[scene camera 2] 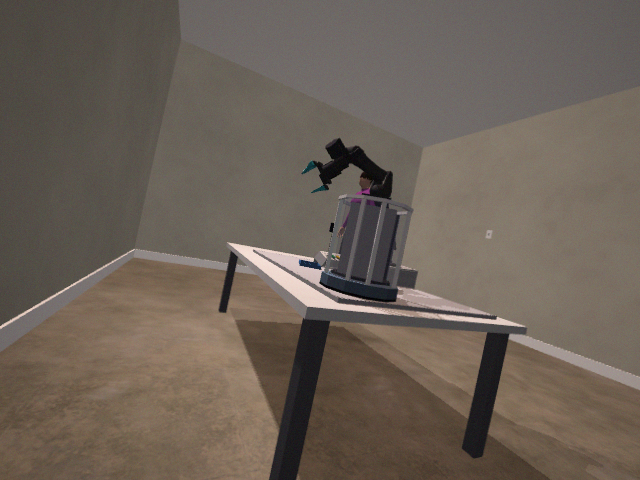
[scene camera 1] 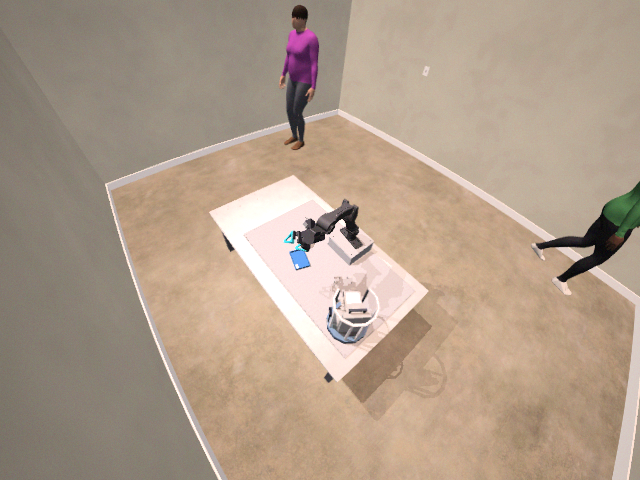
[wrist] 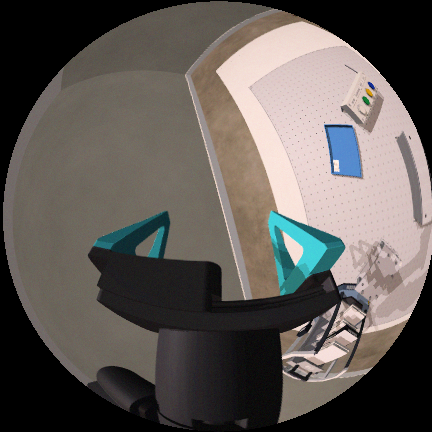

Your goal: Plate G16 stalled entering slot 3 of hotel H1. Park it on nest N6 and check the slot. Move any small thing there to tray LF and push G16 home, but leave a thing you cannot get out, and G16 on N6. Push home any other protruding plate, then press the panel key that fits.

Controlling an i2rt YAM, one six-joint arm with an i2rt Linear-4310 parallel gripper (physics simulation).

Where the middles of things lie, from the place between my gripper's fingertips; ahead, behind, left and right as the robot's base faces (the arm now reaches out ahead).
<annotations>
Right now the blue pad (wrist: 342, 145) is 38 cm below my hand, 13 cm behind it and 12 cm to the right of it. From my hand the other things lie so: round plate rack (scene camera 2: 368, 238) 43 cm to the left, 23 cm below, 14 cm behind.
</annotations>
